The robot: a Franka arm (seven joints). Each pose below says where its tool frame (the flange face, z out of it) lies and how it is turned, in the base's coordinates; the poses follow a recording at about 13 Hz.
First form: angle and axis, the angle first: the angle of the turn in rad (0 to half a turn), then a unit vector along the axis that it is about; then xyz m.
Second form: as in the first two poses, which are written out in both.
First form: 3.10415 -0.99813 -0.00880 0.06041 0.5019 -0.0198 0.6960
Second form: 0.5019 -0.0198 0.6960 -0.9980 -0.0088 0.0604 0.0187
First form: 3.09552 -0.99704 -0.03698 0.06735 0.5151 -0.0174 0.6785
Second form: 0.5151 -0.0174 0.6785 -0.9968 -0.0370 0.0673 0.0230
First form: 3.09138 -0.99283 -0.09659 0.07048 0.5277 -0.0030 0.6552
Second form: 0.5277 -0.0030 0.6552 -0.9925 -0.0966 0.0705 0.0251
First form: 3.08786 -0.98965 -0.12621 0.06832 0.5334 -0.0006 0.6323
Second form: 0.5334 -0.0006 0.6323 -0.9893 -0.1262 0.0683 0.0269
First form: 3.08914 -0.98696 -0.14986 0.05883 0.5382 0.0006 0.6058
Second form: 0.5382 0.0006 0.6058 -0.9866 -0.1498 0.0588 0.0262
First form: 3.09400 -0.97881 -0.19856 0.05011 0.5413 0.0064 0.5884
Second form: 0.5413 0.0064 0.5884 -0.9785 -0.1985 0.0501 0.0238
